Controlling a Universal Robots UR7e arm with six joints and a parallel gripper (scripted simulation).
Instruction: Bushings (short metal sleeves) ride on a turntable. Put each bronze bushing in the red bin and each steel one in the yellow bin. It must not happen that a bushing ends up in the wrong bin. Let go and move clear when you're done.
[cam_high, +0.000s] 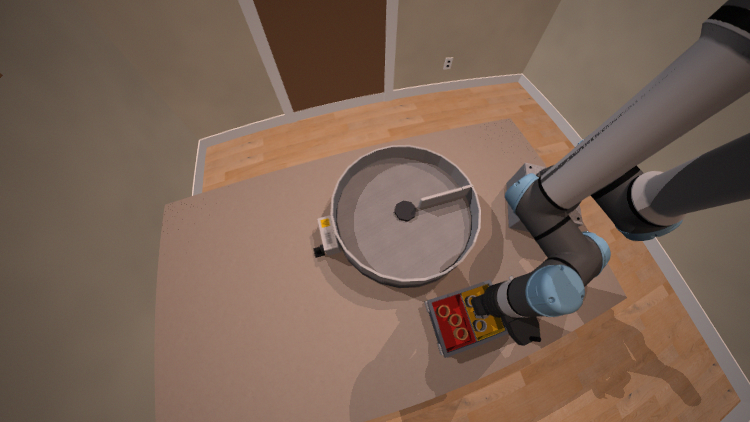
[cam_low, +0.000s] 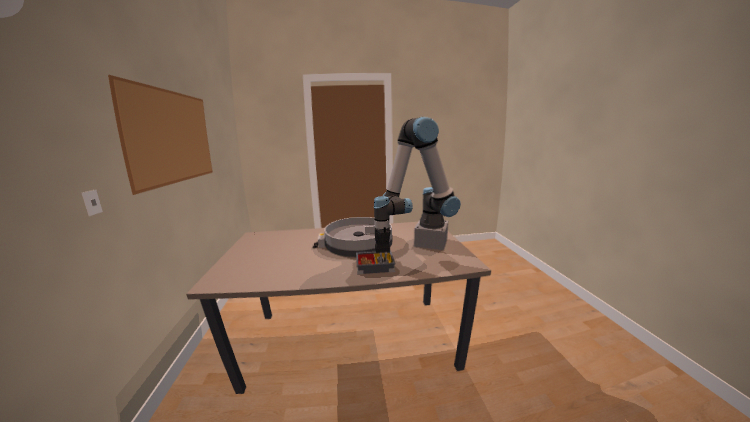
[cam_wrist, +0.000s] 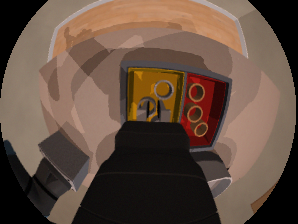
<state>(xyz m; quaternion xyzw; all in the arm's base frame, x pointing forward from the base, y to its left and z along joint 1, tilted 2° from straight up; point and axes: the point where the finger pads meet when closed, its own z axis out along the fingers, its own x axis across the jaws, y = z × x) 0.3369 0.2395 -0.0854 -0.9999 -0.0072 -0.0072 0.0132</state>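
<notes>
Now: hand 4 cm short of the red bin. The rest, counted from my hand: turntable (11 cm ahead, 34 cm to the right, 2 cm above).
</notes>
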